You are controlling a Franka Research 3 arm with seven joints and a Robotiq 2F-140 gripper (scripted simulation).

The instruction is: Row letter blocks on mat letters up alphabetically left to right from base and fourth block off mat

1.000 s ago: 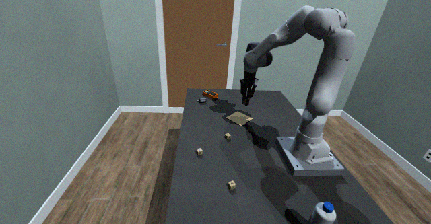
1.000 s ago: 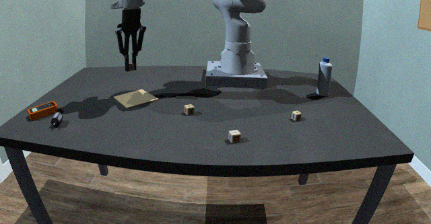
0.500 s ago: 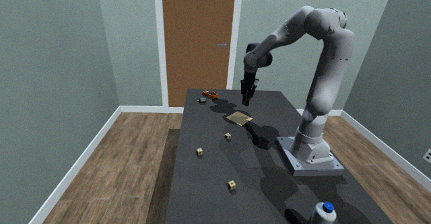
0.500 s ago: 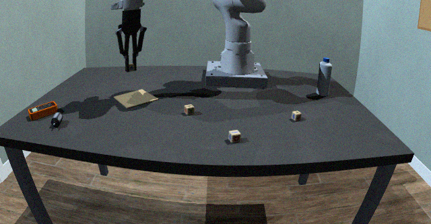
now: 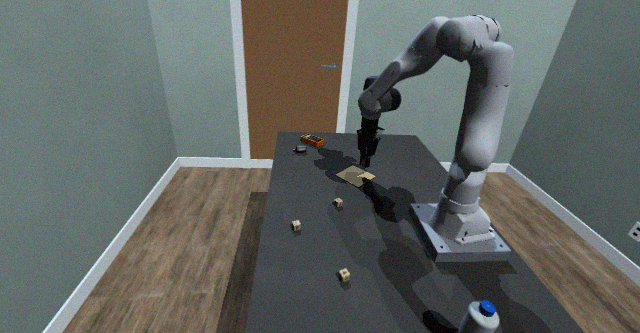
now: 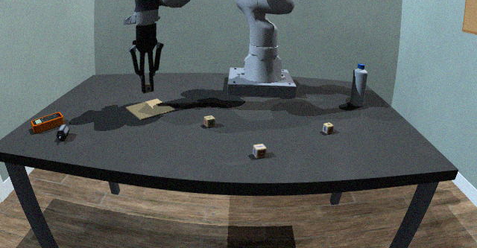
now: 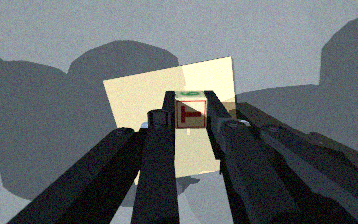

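Right now my hand is 8 cm above the tan mat, 4 cm short of it and 2 cm to the right of it. From my hand the other things lie so: block: 2 cm below; then orange device: 35 cm to the right, 23 cm ahead, 7 cm below.
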